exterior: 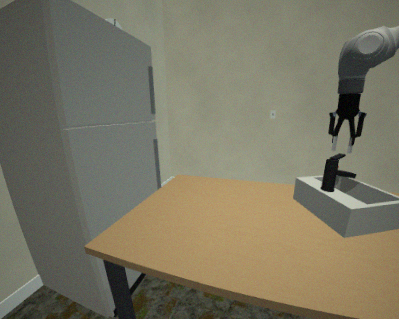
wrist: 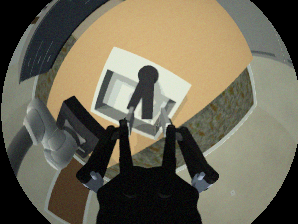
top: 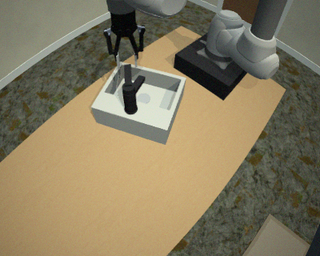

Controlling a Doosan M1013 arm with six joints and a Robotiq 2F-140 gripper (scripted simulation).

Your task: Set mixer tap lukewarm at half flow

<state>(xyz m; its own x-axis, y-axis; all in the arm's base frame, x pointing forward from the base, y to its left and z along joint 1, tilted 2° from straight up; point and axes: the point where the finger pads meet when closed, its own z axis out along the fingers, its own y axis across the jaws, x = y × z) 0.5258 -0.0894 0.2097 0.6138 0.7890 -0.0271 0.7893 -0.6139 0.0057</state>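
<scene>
Right now my hand is 5 cm above the lever, 2 cm to the right of it and 2 cm short of it. Round my hand: white sink basin: 28 cm below, 6 cm behind, 1 cm to the left; then black mixer tap: 10 cm below, 4 cm to the left, 3 cm ahead.
</scene>
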